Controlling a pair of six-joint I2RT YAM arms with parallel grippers.
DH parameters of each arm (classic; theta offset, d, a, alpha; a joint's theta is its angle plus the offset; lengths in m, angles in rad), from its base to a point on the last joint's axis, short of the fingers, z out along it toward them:
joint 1: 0 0.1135 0.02 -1.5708
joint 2: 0 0 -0.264 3.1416
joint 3: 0.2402 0 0.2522 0
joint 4: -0.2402 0 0.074 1.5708
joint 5: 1.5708 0 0 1.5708
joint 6: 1.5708 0.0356 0 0
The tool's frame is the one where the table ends.
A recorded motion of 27 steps. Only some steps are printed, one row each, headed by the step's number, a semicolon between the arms.
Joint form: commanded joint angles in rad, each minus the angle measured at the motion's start. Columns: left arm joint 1, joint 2, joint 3, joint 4, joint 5, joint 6; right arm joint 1, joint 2, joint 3, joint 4, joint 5, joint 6.
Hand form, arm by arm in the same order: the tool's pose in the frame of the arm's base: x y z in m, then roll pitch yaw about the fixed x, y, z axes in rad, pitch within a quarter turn. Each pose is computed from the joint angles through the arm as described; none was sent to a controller.
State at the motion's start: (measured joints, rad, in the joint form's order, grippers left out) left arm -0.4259 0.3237 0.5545 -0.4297 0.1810 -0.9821; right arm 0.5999 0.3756 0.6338 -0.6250 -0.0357 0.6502
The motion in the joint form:
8: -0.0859 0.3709 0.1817 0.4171 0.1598 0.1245; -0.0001 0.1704 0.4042 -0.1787 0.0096 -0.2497
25: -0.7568 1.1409 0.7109 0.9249 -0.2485 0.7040; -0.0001 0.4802 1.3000 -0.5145 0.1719 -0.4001
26: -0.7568 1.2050 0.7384 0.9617 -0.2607 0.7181; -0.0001 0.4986 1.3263 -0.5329 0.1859 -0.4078
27: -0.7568 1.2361 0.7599 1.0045 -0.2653 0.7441; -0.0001 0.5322 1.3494 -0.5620 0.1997 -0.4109
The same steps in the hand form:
8: 0.1397 -0.0921 0.3557 -1.5344 0.7226 -2.3994; 0.0707 0.0495 0.3856 2.2516 1.0621 2.8137
25: 0.1342 -0.3219 0.4183 -0.7688 1.1539 -1.9256; 0.0184 0.0067 0.5503 1.8203 1.3216 2.2762
26: 0.1411 -0.3375 0.4103 -0.7517 1.1611 -1.8943; 0.0200 0.0072 0.5528 1.8720 1.3287 2.3129
27: 0.1439 -0.3440 0.4116 -0.6588 1.1509 -1.7969; 0.0277 0.0119 0.5535 2.0378 1.3243 2.4604

